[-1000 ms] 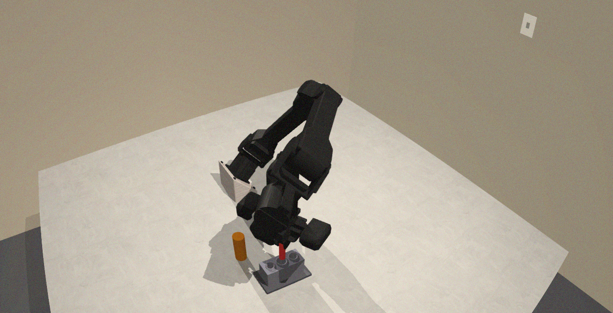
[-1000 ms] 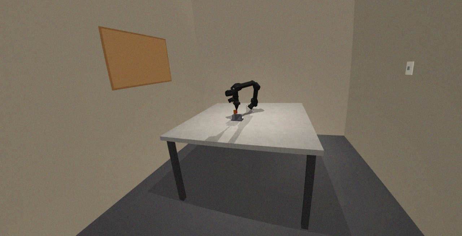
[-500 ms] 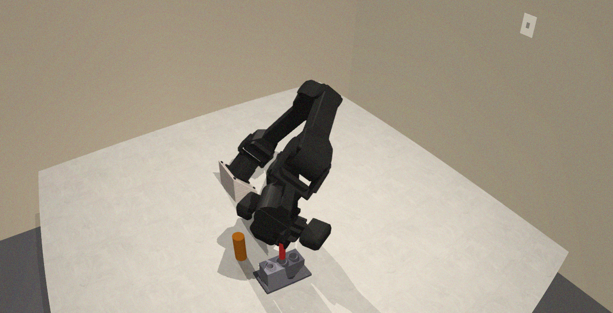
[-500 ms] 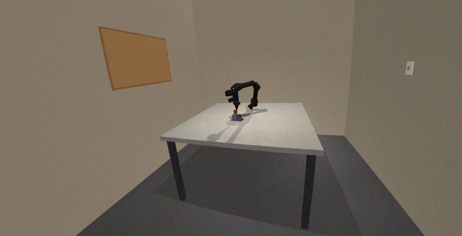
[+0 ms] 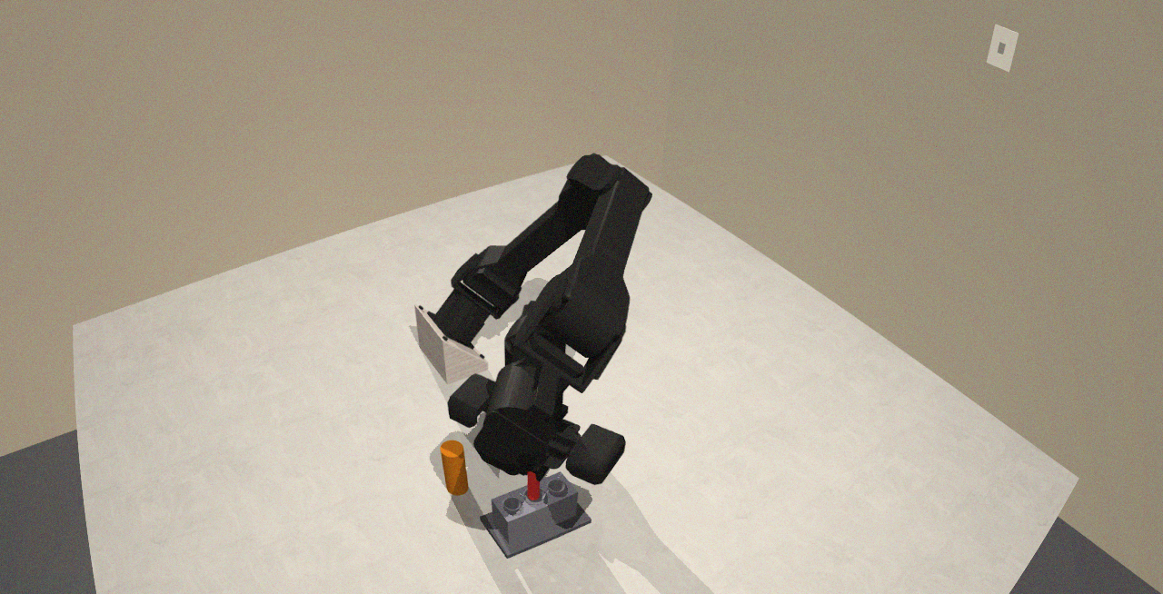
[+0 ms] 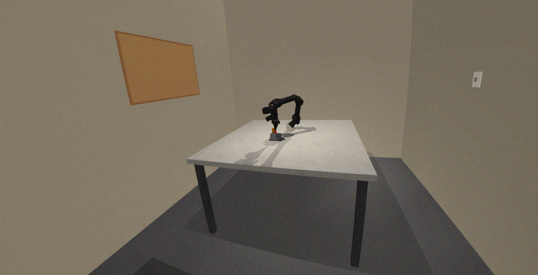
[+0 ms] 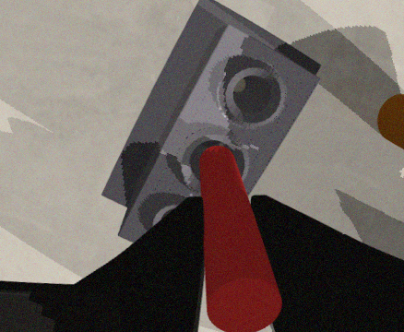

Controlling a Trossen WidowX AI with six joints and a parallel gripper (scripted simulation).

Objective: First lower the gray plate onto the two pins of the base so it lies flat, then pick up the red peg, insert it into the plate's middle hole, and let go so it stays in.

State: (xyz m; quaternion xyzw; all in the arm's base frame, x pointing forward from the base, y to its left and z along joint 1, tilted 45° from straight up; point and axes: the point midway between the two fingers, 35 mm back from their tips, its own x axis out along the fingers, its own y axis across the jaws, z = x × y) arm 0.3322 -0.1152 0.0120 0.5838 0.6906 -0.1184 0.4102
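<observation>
Now: the red peg right at my gripper tip. Also, from my gripper tip: gray plate: 50 mm below; then orange cylinder: 100 mm behind, 50 mm to the right, 60 mm below; then base: 90 mm below.
</observation>
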